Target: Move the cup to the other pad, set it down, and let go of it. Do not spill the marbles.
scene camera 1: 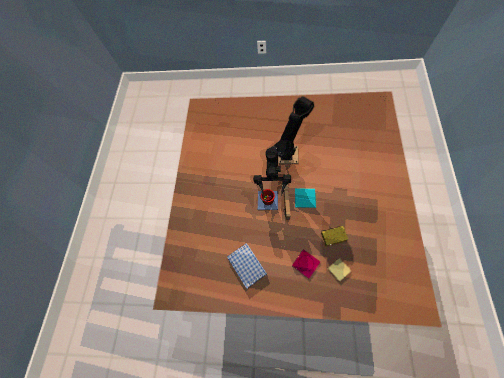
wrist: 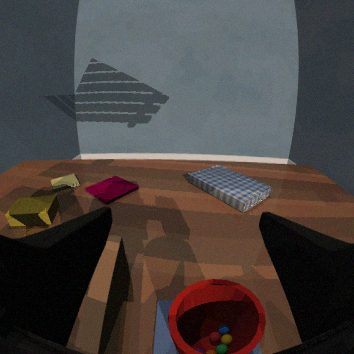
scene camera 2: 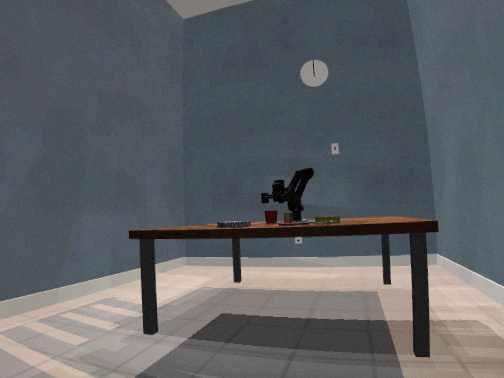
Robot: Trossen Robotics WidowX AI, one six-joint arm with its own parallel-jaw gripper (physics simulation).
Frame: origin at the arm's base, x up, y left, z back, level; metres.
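Seen in the pictures: gripper, fingertip midpoint: (scene camera 1: pixel 272 195) (wrist: pixel 187 218) (scene camera 2: pixel 273 198); arm's base, origin of the base link: (scene camera 2: pixel 296 220).
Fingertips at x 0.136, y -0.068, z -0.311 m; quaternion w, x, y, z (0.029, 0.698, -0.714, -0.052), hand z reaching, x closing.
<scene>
Pixels of each thing's top centre, then the offset from my fingertips to it. "pt": a spot on its surface instead.
- red cup, middle of its top: (wrist: pixel 218 316) (scene camera 1: pixel 267 195) (scene camera 2: pixel 270 210) dx -0.072, dy -0.027, dz +0.027 m
- blue pad, middle of its top: (wrist: pixel 207 341) (scene camera 1: pixel 267 200) dx -0.143, dy -0.030, dz +0.028 m
- teal pad, middle of its top: (scene camera 1: pixel 305 197) dx -0.143, dy +0.174, dz +0.049 m
- wooden bar, surface spot: (wrist: pixel 104 285) (scene camera 1: pixel 286 202) pt dx -0.088, dy +0.071, dz -0.003 m
- blue checked block, middle of its top: (wrist: pixel 229 179) (scene camera 2: pixel 233 221) (scene camera 1: pixel 246 265) dx -0.121, dy -0.117, dz -0.324 m
- magenta square, surface spot: (wrist: pixel 112 189) (scene camera 1: pixel 304 260) pt dx -0.138, dy +0.164, dz -0.283 m
- yellow block, middle of its top: (wrist: pixel 30 204) (scene camera 2: pixel 327 216) (scene camera 1: pixel 335 235) dx -0.117, dy +0.315, dz -0.156 m
- pale yellow piece, middle of its top: (wrist: pixel 63 180) (scene camera 1: pixel 339 269) dx -0.135, dy +0.331, dz -0.315 m
A red cup (scene camera 1: pixel 268 197) (scene camera 2: pixel 271 217) (wrist: pixel 216 315) stands upright on the blue pad (scene camera 1: pixel 261 207) (wrist: pixel 163 325). Several coloured marbles (wrist: pixel 221 340) lie inside it. The teal pad (scene camera 1: pixel 305 198) lies to the right in scene camera 1, with nothing on it; it does not show in the wrist view. My gripper (scene camera 1: pixel 273 190) (scene camera 2: pixel 264 198) (wrist: pixel 187 218) is open and empty. In scene camera 2 it is above the cup's height. In the wrist view the cup is low in the picture, right of centre between the fingers.
A wooden bar (scene camera 1: pixel 287 206) (scene camera 2: pixel 288 217) (wrist: pixel 104 285) stands between the pads. Farther out lie a blue checked block (scene camera 1: pixel 247 266) (scene camera 2: pixel 234 224) (wrist: pixel 229 186), a magenta square (scene camera 1: pixel 306 263) (wrist: pixel 112 189), a yellow block (scene camera 1: pixel 334 235) (scene camera 2: pixel 327 220) (wrist: pixel 32 211) and a pale yellow piece (scene camera 1: pixel 339 270) (wrist: pixel 65 181).
</scene>
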